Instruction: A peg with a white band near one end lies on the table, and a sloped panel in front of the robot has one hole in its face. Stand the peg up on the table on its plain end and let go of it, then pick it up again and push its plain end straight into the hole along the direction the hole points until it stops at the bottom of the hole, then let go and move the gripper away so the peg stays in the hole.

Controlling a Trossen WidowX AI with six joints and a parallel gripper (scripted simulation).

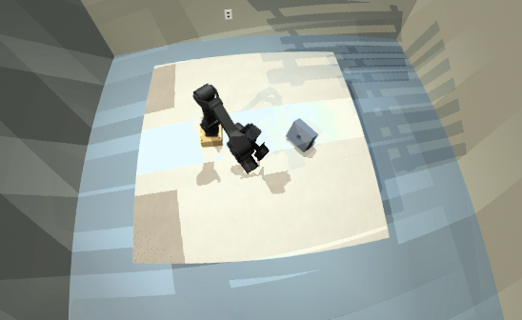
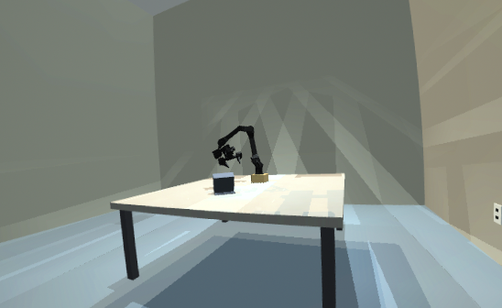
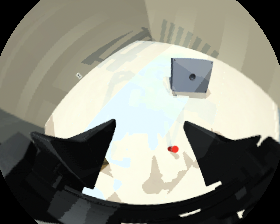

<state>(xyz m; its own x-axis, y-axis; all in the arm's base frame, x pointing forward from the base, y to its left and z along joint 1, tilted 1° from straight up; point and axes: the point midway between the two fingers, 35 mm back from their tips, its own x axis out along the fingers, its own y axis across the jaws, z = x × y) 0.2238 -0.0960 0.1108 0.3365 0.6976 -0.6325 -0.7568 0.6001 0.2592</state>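
Right now the red peg is 10 cm below my gripper tip, 5 cm to the right of it and 1 cm ahead of it. The rest, counted from my gripper tip: grey sloped panel 23 cm ahead, 9 cm below, 7 cm to the left.
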